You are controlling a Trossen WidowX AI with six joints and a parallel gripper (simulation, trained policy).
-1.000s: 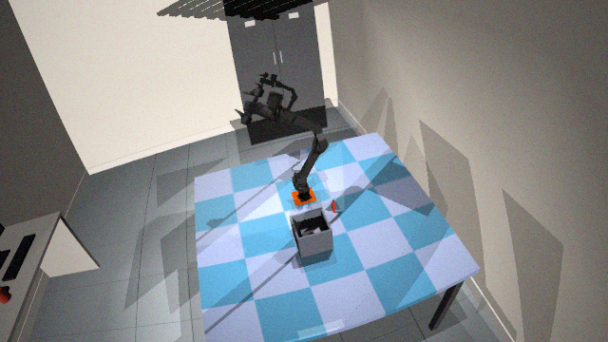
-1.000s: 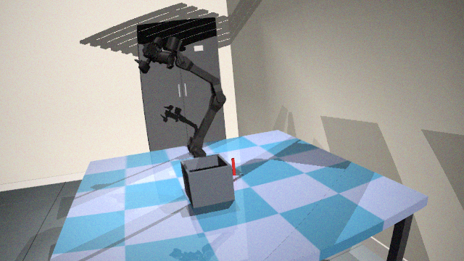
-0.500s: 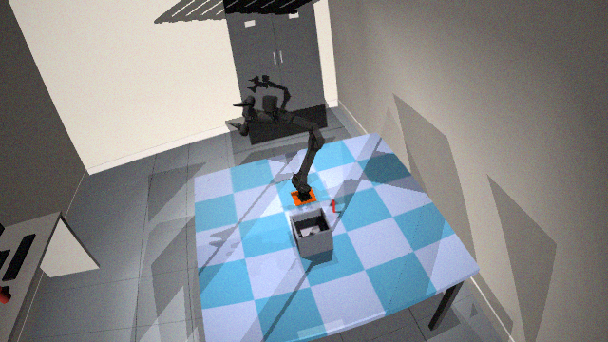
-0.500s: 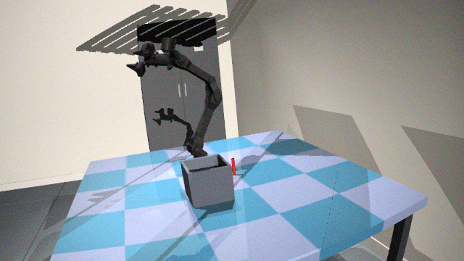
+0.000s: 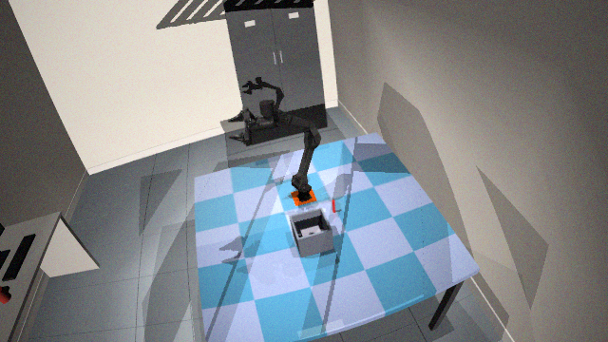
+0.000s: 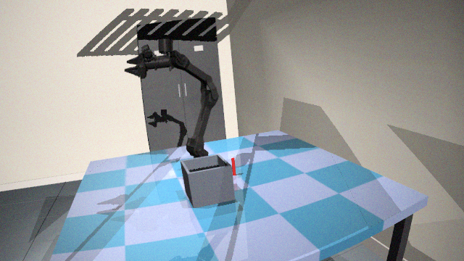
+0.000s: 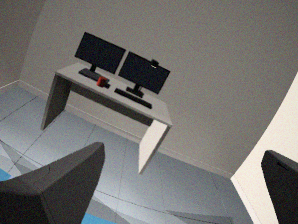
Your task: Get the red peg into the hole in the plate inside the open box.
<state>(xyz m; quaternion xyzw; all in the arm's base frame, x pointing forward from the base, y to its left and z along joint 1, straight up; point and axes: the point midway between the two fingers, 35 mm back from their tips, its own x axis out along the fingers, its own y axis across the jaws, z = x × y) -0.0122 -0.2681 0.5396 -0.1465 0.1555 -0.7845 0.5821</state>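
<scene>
The red peg is 210 mm ahead of my gripper tip, 390 mm to the left of it and 500 mm below it. Round my gripper tip: pale plate: 340 mm ahead, 200 mm to the left, 500 mm below.
</scene>
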